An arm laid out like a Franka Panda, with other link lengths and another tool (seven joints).
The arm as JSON. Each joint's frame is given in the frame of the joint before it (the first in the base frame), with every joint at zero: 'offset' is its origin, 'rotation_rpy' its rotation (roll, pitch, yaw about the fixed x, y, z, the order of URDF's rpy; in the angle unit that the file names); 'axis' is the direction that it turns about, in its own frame. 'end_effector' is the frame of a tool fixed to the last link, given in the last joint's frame.
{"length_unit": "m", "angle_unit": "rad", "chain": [
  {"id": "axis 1", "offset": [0.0, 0.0, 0.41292], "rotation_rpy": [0.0, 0.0, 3.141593], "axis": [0.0, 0.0, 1.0]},
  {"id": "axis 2", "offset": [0.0, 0.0, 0.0], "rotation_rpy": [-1.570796, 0.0, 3.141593], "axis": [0.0, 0.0, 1.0]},
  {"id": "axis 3", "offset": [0.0, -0.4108, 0.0], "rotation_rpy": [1.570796, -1.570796, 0.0], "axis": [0.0, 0.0, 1.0]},
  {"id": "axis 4", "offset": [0.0, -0.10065, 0.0], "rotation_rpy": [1.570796, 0.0, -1.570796], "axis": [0.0, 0.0, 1.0]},
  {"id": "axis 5", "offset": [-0.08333, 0.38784, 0.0], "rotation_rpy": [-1.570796, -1.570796, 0.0], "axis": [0.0, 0.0, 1.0]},
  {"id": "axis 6", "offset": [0.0, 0.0, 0.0], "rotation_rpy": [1.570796, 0.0, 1.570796], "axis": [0.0, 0.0, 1.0]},
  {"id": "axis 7", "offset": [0.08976, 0.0, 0.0], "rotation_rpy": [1.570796, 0.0, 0.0], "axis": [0.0, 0.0, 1.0]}
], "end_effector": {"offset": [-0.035, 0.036, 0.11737], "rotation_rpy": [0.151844, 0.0, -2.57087]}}
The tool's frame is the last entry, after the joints.
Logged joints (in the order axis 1, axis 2, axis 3, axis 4, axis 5, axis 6, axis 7), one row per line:
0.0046, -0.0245, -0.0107, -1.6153, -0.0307, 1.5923, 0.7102
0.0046, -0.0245, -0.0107, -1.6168, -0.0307, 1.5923, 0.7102
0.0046, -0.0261, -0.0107, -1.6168, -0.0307, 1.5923, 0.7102
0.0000, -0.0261, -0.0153, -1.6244, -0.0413, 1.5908, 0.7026
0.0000, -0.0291, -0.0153, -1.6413, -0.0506, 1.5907, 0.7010
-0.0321, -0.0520, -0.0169, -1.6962, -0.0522, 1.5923, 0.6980
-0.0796, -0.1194, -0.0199, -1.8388, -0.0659, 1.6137, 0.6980
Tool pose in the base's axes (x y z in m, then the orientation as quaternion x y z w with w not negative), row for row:
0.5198, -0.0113, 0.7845, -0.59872, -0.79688, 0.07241, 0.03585
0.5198, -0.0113, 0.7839, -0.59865, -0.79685, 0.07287, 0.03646
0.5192, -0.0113, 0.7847, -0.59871, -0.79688, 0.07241, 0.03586
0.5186, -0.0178, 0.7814, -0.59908, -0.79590, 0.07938, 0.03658
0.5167, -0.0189, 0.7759, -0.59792, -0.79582, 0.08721, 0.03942
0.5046, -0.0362, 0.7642, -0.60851, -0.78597, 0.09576, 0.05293
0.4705, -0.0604, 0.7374, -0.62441, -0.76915, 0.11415, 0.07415
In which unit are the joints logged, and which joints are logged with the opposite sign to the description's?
The joints are logged in radians. Opposite sign: none.
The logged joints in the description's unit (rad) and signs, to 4 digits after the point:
0.0046, -0.0245, -0.0107, -1.6153, -0.0307, 1.5923, 0.7102
0.0046, -0.0245, -0.0107, -1.6168, -0.0307, 1.5923, 0.7102
0.0046, -0.0261, -0.0107, -1.6168, -0.0307, 1.5923, 0.7102
0.0000, -0.0261, -0.0153, -1.6244, -0.0413, 1.5908, 0.7026
0.0000, -0.0291, -0.0153, -1.6413, -0.0506, 1.5907, 0.7010
-0.0321, -0.0520, -0.0169, -1.6962, -0.0522, 1.5923, 0.6980
-0.0796, -0.1194, -0.0199, -1.8388, -0.0659, 1.6137, 0.6980

